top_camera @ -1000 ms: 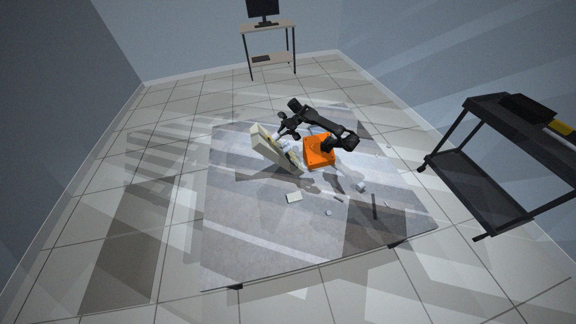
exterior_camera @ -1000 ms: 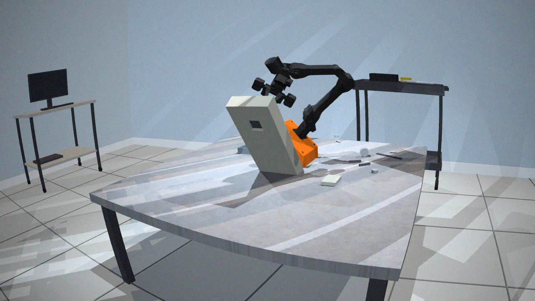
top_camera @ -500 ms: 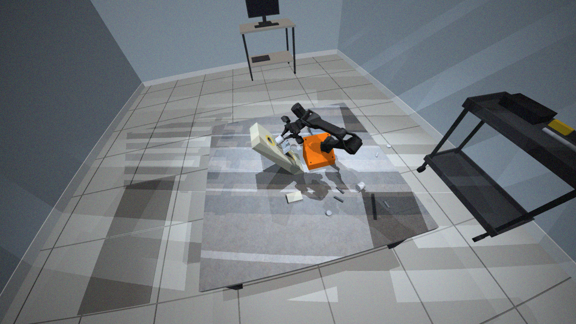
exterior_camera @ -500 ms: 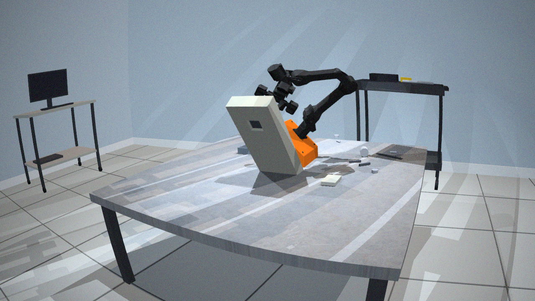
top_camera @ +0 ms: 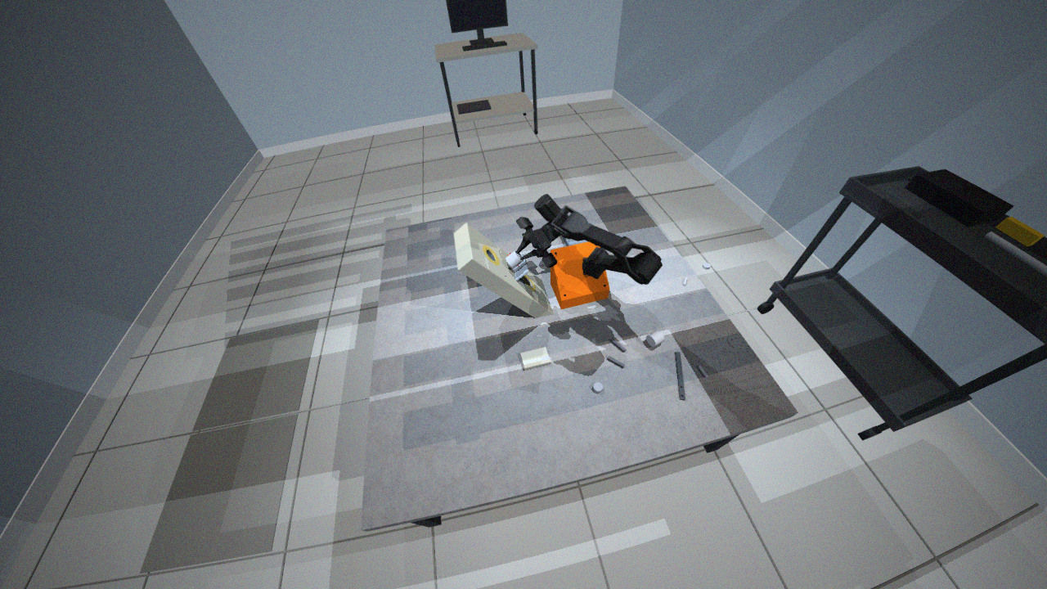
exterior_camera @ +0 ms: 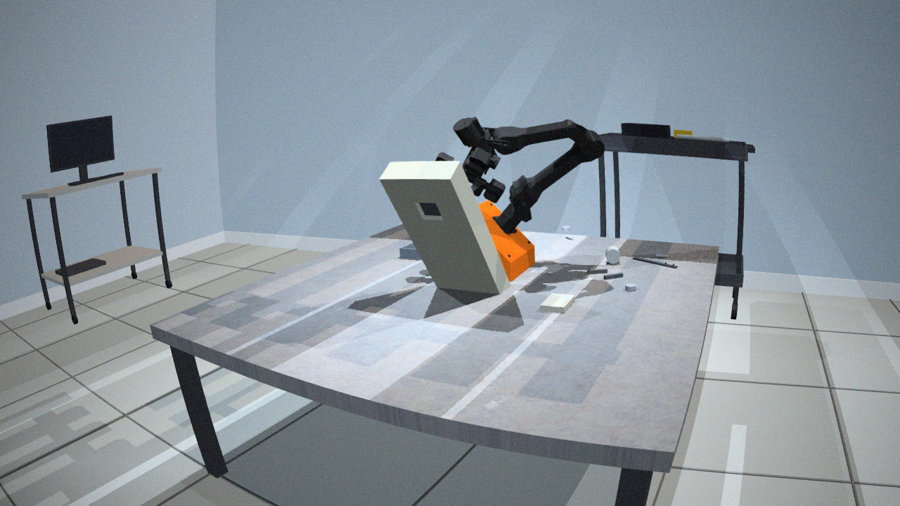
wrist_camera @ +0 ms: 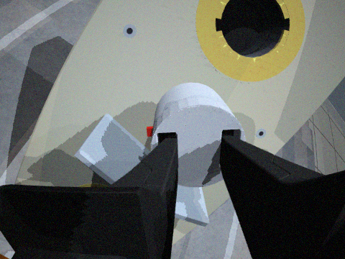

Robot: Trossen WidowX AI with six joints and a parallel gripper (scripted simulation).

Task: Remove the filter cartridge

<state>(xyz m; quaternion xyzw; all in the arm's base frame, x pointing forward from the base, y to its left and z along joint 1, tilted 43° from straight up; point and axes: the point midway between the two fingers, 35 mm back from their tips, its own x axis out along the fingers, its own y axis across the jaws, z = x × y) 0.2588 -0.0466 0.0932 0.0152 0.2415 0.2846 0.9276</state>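
My gripper tip is 1 cm short of the grey round filter cartridge and 1 cm above it. The rest, counted from my gripper tip: beige service panel (5 cm ahead, 1 cm to the left, 5 cm below); beige block (2 cm behind, 26 cm to the left, 23 cm below); low grey tray (30 cm behind, 32 cm to the right, 23 cm below).
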